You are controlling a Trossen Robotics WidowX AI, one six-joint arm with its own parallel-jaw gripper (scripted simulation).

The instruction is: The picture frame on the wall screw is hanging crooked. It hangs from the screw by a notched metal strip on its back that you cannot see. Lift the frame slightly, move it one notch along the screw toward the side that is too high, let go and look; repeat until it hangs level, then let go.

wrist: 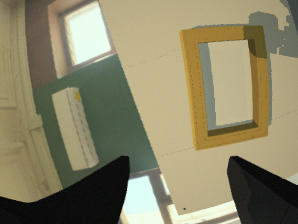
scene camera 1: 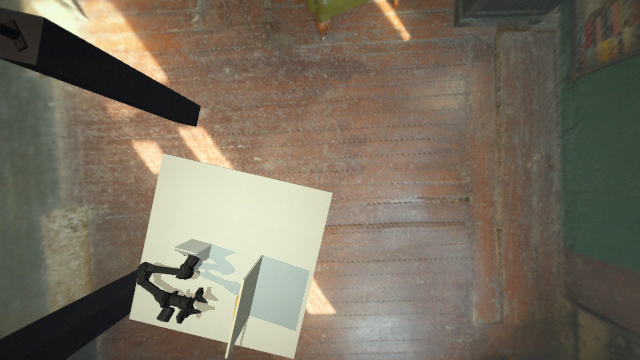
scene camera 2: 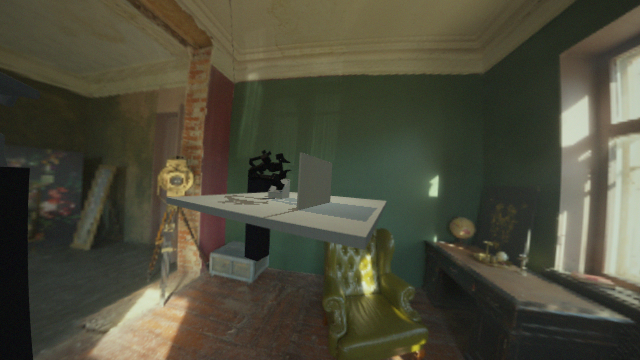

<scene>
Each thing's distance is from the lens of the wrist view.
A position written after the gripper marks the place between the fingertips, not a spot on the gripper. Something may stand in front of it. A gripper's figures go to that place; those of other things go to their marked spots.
gripper (wrist: 180,165): 0.10 m
yellow picture frame (wrist: 226,69): 0.30 m
cream wall panel (wrist: 149,46): 0.29 m
</scene>
